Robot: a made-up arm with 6 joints. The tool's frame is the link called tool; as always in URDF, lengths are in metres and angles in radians. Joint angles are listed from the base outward. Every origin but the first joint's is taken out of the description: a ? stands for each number. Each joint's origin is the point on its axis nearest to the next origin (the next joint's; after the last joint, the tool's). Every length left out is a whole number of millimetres.
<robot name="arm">
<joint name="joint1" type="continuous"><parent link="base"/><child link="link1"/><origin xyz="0 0 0.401" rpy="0 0 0"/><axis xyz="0 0 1"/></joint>
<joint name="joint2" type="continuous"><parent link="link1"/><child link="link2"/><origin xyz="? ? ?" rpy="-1.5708 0 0"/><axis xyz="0 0 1"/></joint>
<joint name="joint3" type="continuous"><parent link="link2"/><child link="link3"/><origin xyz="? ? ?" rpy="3.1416 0 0"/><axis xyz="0 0 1"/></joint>
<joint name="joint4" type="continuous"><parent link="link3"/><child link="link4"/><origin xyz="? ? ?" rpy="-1.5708 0 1.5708"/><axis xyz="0 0 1"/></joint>
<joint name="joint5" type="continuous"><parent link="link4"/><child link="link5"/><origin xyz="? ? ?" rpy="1.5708 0 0"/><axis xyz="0 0 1"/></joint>
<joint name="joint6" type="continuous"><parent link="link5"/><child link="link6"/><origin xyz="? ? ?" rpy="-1.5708 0 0"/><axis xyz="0 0 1"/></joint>
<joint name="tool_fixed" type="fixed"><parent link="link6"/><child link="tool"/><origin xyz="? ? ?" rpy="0 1.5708 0"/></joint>
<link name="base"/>
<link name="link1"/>
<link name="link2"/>
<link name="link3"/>
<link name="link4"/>
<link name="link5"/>
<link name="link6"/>
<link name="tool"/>
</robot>
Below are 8 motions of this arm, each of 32 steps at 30 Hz.
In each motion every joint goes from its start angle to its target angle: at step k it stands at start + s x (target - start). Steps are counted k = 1, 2, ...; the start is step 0. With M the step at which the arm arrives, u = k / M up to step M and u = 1 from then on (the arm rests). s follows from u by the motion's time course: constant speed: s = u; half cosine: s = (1 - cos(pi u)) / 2; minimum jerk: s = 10 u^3 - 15 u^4 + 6 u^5.
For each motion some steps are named. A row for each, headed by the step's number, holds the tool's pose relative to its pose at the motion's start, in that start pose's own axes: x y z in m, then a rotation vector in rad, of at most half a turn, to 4 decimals.
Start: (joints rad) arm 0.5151 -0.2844 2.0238 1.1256 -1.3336 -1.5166
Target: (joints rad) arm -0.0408 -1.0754 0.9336 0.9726 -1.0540 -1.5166
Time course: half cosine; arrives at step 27
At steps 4, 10, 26, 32:
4: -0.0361 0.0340 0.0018 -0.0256 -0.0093 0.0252
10: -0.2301 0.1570 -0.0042 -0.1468 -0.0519 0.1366
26: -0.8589 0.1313 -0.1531 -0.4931 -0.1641 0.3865
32: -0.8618 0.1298 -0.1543 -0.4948 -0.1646 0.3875

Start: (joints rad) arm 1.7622 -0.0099 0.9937 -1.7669 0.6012 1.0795
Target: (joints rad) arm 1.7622 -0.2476 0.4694 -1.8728 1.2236 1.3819
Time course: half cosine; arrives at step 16
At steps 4, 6, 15, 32:
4: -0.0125 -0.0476 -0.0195 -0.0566 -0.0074 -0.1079
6: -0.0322 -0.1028 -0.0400 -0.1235 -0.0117 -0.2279
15: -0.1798 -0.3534 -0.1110 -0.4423 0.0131 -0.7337
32: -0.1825 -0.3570 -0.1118 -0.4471 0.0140 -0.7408

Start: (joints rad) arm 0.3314 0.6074 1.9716 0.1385 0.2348 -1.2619
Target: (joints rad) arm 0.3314 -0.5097 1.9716 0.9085 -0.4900 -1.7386
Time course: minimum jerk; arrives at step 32
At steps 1, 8, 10, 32:
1: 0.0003 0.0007 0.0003 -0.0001 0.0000 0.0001
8: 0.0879 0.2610 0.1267 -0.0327 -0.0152 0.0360
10: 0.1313 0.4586 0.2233 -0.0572 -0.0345 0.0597
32: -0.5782 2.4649 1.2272 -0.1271 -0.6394 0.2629

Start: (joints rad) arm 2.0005 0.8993 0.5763 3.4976 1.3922 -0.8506
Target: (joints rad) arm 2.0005 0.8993 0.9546 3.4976 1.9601 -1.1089
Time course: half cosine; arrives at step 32
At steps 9, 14, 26, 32:
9: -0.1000 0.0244 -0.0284 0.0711 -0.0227 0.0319
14: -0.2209 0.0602 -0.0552 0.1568 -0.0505 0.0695
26: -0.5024 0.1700 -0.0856 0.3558 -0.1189 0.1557
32: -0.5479 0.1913 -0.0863 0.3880 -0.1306 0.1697

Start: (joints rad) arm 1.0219 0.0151 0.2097 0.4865 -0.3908 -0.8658
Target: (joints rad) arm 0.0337 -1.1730 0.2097 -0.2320 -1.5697 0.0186
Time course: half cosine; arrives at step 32
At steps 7, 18, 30, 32:
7: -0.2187 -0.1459 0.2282 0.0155 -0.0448 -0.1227
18: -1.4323 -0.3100 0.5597 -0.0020 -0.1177 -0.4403
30: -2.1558 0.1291 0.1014 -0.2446 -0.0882 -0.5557
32: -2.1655 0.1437 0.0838 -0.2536 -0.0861 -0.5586

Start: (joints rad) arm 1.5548 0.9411 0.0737 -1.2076 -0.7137 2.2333
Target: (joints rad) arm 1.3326 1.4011 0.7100 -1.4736 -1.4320 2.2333
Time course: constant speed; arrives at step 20
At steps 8, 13, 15, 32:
8: -0.0085 -0.2066 -0.1350 0.0757 -0.2559 0.0641
13: -0.0328 -0.3140 -0.2377 0.0949 -0.4233 0.0961
15: -0.0464 -0.3514 -0.2822 0.0961 -0.4911 0.1075
32: -0.0895 -0.4292 -0.4015 0.0827 -0.6604 0.1330

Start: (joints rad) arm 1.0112 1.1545 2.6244 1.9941 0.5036 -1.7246
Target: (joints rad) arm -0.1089 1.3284 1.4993 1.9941 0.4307 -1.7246
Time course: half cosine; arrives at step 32
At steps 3, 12, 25, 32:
3: -0.0056 -0.0149 -0.0575 -0.0082 0.0356 0.0020
12: -0.3146 -0.3508 -0.7756 -0.1017 0.5145 -0.0323
25: -2.0111 -1.3477 -1.1985 -0.1694 1.4148 -0.4397
32: -2.4204 -1.4780 -1.0575 -0.1567 1.5649 -0.5718

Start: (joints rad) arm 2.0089 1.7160 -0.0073 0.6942 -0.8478 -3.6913
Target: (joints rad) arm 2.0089 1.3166 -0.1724 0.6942 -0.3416 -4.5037
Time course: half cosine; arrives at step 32
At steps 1, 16, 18, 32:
1: -0.0012 0.0006 -0.0002 0.0022 0.0015 -0.0007
16: -0.2585 0.1169 -0.0212 0.4518 0.2915 -0.1949
18: -0.3093 0.1395 -0.0197 0.5362 0.3411 -0.2463
32: -0.5176 0.2318 0.0058 0.8638 0.5152 -0.5030

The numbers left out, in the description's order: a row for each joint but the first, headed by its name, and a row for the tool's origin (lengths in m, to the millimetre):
joint2: 0.143 0 0
joint3: 0 -1.094 0
joint4: 1.54 0.103 0
joint5: 0 0 0
joint6: 0 -0.171 0
tool: 0 0 0

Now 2 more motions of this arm.
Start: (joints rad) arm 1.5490 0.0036 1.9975 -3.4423 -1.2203 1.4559
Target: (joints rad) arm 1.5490 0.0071 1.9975 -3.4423 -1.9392 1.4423
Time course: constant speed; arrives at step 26
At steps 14, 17, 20, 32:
14: -0.0171 0.0631 -0.0059 0.0067 0.0455 0.3826
17: -0.0239 0.0757 -0.0070 0.0080 0.0556 0.4645
20: -0.0317 0.0877 -0.0081 0.0094 0.0659 0.5465
32: -0.0503 0.1100 -0.0101 0.0120 0.0869 0.7103

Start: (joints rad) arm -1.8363 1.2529 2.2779 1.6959 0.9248 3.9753
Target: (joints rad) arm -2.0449 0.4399 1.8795 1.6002 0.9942 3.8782
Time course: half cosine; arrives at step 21
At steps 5, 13, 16, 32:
5: -0.0188 0.0476 0.1948 -0.0366 -0.0242 0.0073
13: -0.1353 0.4332 0.9191 -0.1967 -0.1009 0.0493
16: -0.1822 0.6252 1.1183 -0.2533 -0.1179 0.0671
32: -0.2168 0.7816 1.2449 -0.2950 -0.1275 0.0811

